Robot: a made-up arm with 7 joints. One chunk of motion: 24 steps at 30 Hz.
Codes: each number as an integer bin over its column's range. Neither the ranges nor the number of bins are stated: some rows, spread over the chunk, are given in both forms.
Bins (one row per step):
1: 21 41 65 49 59 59 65
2: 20 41 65 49 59 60 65
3: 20 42 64 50 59 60 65
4: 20 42 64 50 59 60 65
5: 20 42 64 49 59 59 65
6: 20 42 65 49 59 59 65
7: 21 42 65 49 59 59 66
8: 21 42 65 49 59 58 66
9: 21 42 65 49 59 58 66
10: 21 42 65 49 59 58 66
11: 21 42 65 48 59 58 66
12: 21 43 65 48 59 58 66
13: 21 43 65 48 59 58 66
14: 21 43 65 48 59 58 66
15: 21 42 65 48 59 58 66
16: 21 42 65 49 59 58 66
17: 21 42 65 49 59 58 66
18: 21 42 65 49 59 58 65
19: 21 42 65 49 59 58 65
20: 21 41 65 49 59 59 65
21: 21 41 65 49 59 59 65
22: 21 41 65 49 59 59 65
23: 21 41 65 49 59 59 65
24: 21 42 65 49 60 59 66
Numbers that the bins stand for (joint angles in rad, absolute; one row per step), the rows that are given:
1: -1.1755 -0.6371 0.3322 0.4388 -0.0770 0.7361 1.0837
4: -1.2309 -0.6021 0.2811 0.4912 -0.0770 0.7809 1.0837
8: -1.1755 -0.6021 0.3322 0.4388 -0.0770 0.6912 1.1233
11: -1.1755 -0.6021 0.3322 0.3864 -0.0770 0.6912 1.1233
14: -1.1755 -0.5672 0.3322 0.3864 -0.0770 0.6912 1.1233
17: -1.1755 -0.6021 0.3322 0.4388 -0.0770 0.6912 1.1233
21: -1.1755 -0.6371 0.3322 0.4388 -0.0770 0.7361 1.0837
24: -1.1755 -0.6021 0.3322 0.4388 -0.0345 0.7361 1.1233
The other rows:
2: -1.2309 -0.6371 0.3322 0.4388 -0.0770 0.7809 1.0837
3: -1.2309 -0.6021 0.2811 0.4912 -0.0770 0.7809 1.0837
5: -1.2309 -0.6021 0.2811 0.4388 -0.0770 0.7361 1.0837
6: -1.2309 -0.6021 0.3322 0.4388 -0.0770 0.7361 1.0837
7: -1.1755 -0.6021 0.3322 0.4388 -0.0770 0.7361 1.1233
9: -1.1755 -0.6021 0.3322 0.4388 -0.0770 0.6912 1.1233
10: -1.1755 -0.6021 0.3322 0.4388 -0.0770 0.6912 1.1233
12: -1.1755 -0.5672 0.3322 0.3864 -0.0770 0.6912 1.1233
13: -1.1755 -0.5672 0.3322 0.3864 -0.0770 0.6912 1.1233
15: -1.1755 -0.6021 0.3322 0.3864 -0.0770 0.6912 1.1233
16: -1.1755 -0.6021 0.3322 0.4388 -0.0770 0.6912 1.1233
18: -1.1755 -0.6021 0.3322 0.4388 -0.0770 0.6912 1.0837
19: -1.1755 -0.6021 0.3322 0.4388 -0.0770 0.6912 1.0837
20: -1.1755 -0.6371 0.3322 0.4388 -0.0770 0.7361 1.0837
22: -1.1755 -0.6371 0.3322 0.4388 -0.0770 0.7361 1.0837
23: -1.1755 -0.6371 0.3322 0.4388 -0.0770 0.7361 1.0837

